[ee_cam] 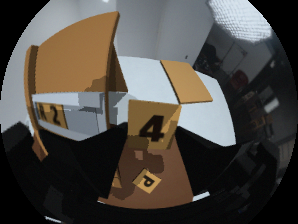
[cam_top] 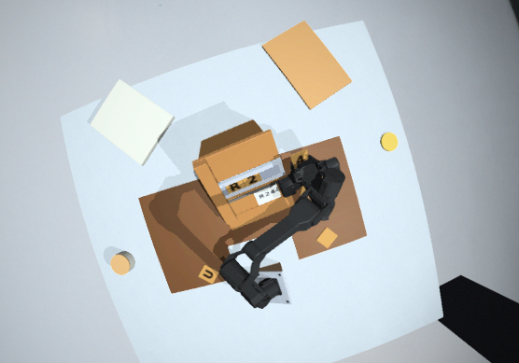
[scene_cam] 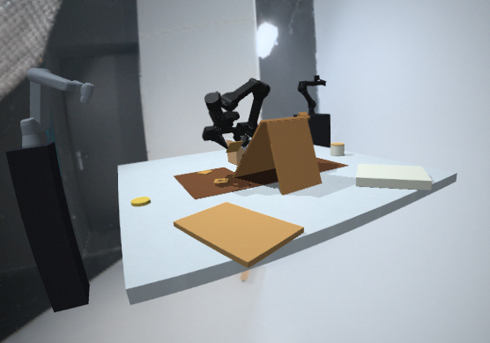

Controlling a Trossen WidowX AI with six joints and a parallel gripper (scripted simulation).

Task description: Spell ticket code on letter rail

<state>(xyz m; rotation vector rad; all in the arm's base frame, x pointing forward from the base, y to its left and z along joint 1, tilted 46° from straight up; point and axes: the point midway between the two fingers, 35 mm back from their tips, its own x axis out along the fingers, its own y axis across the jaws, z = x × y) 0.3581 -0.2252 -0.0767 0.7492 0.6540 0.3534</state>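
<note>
My gripper tip is now 130 mm to the right of the white ticket, 80 mm above it and 70 mm past it. The rest, counted from my gripper tip: brown mat: 200 mm to the left, 180 mm behind, 160 mm below; orange slab: 330 mm ahead, 170 mm to the right, 150 mm below; cream slab: 520 mm to the left, 330 mm ahead, 140 mm below.
</note>
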